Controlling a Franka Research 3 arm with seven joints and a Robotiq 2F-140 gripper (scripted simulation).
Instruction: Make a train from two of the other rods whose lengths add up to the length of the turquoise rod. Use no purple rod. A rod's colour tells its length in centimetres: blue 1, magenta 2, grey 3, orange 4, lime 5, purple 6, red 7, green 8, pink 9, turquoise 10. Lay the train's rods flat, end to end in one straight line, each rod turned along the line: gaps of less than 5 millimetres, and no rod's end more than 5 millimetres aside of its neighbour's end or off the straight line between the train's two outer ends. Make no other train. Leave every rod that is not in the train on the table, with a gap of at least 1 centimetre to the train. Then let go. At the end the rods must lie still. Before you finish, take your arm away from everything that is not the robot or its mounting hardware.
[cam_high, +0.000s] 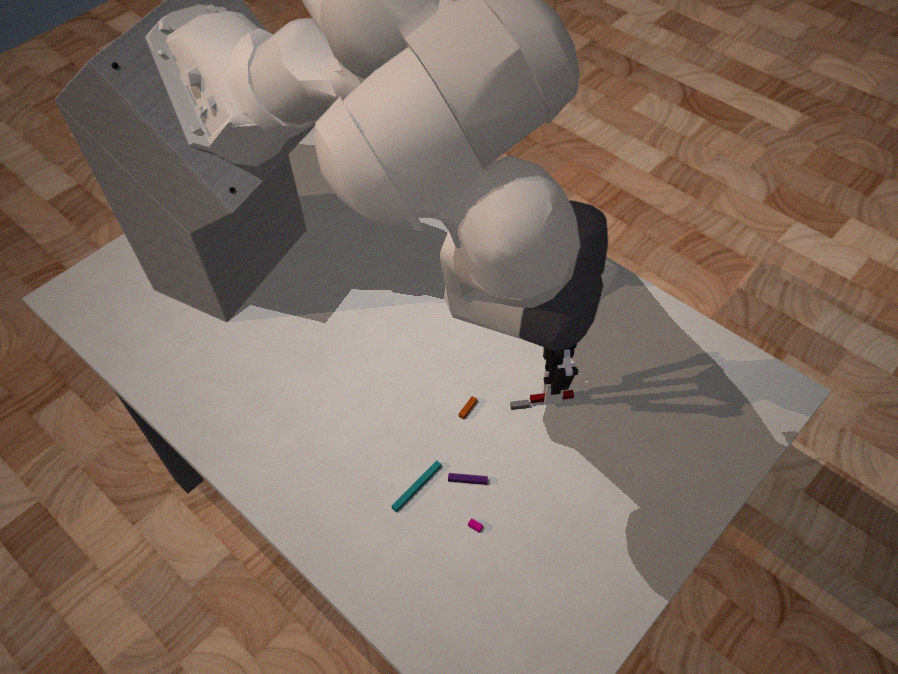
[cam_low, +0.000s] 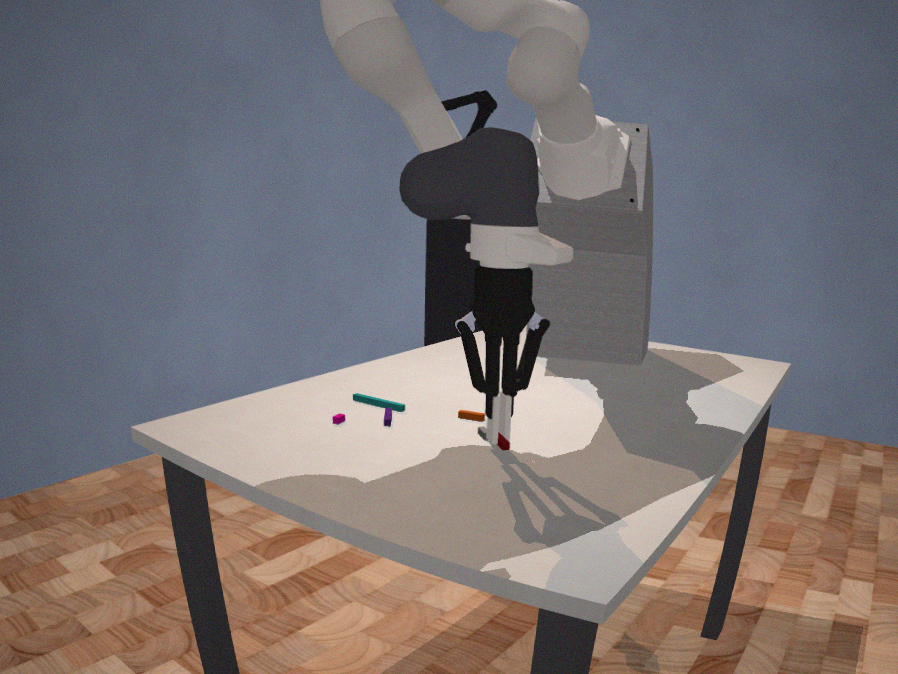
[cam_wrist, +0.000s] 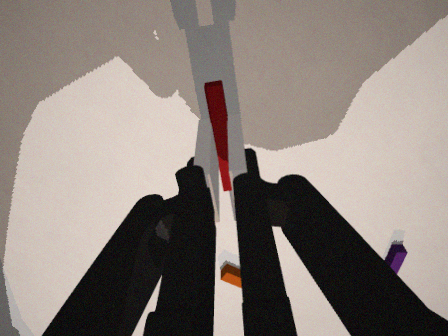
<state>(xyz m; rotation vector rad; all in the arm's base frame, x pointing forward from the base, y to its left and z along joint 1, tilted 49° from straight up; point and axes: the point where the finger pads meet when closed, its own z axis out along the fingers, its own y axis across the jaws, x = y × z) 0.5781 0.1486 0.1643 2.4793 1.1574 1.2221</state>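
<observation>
The grey rod lies 50 mm to the right of my hand, 40 mm below it and 30 mm behind it. From my hand the other things lie so: purple rod 200 mm to the right, 40 mm below, 20 mm ahead; red rod 30 mm below; orange rod 110 mm to the right, 80 mm behind, 40 mm below.
</observation>
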